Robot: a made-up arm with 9 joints. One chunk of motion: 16 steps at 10 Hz.
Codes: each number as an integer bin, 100 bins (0 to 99) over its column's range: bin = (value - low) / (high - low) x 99, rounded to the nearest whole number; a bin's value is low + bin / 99 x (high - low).
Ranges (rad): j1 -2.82..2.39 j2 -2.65..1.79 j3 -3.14..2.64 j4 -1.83..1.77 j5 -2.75..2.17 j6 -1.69..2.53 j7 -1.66..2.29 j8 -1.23..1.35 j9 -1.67..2
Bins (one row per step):
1: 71 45 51 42 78 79 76 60 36
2: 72 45 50 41 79 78 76 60 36
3: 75 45 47 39 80 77 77 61 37
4: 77 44 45 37 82 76 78 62 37
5: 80 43 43 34 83 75 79 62 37
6: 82 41 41 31 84 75 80 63 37
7: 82 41 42 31 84 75 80 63 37
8: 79 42 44 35 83 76 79 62 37
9: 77 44 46 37 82 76 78 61 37
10: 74 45 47 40 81 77 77 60 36
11: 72 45 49 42 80 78 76 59 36
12: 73 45 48 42 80 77 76 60 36
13: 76 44 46 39 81 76 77 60 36
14: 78 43 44 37 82 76 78 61 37
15: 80 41 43 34 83 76 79 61 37
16: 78 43 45 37 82 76 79 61 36
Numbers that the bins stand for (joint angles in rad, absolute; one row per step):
1: 0.9165 -0.6318 -0.1624 -0.3027 1.1264 1.6775 1.3723 0.3336 -0.3355
2: 0.9691 -0.6318 -0.2208 -0.3391 1.1761 1.6348 1.3723 0.3336 -0.3355
3: 1.1270 -0.6318 -0.3960 -0.4118 1.2258 1.5922 1.4122 0.3597 -0.2984
4: 1.2322 -0.6767 -0.5127 -0.4845 1.3252 1.5496 1.4521 0.3858 -0.2984
5: 1.3901 -0.7215 -0.6295 -0.5936 1.3748 1.5070 1.4920 0.3858 -0.2984
6: 1.4954 -0.8112 -0.7463 -0.7027 1.4245 1.5070 1.5319 0.4118 -0.2984
7: 1.4954 -0.8112 -0.6879 -0.7027 1.4245 1.5070 1.5319 0.4118 -0.2984
8: 1.3375 -0.7664 -0.5711 -0.5573 1.3748 1.5496 1.4920 0.3858 -0.2984
9: 1.2322 -0.6767 -0.4543 -0.4845 1.3252 1.5496 1.4521 0.3597 -0.2984
10: 1.0743 -0.6318 -0.3960 -0.3755 1.2755 1.5922 1.4122 0.3336 -0.3355
11: 0.9691 -0.6318 -0.2792 -0.3027 1.2258 1.6348 1.3723 0.3076 -0.3355
12: 1.0217 -0.6318 -0.3376 -0.3027 1.2258 1.5922 1.3723 0.3336 -0.3355
13: 1.1796 -0.6767 -0.4543 -0.4118 1.2755 1.5496 1.4122 0.3336 -0.3355
14: 1.2848 -0.7215 -0.5711 -0.4845 1.3252 1.5496 1.4521 0.3597 -0.2984
15: 1.3901 -0.8112 -0.6295 -0.5936 1.3748 1.5496 1.4920 0.3597 -0.2984
16: 1.2848 -0.7215 -0.5127 -0.4845 1.3252 1.5496 1.4920 0.3597 -0.3355

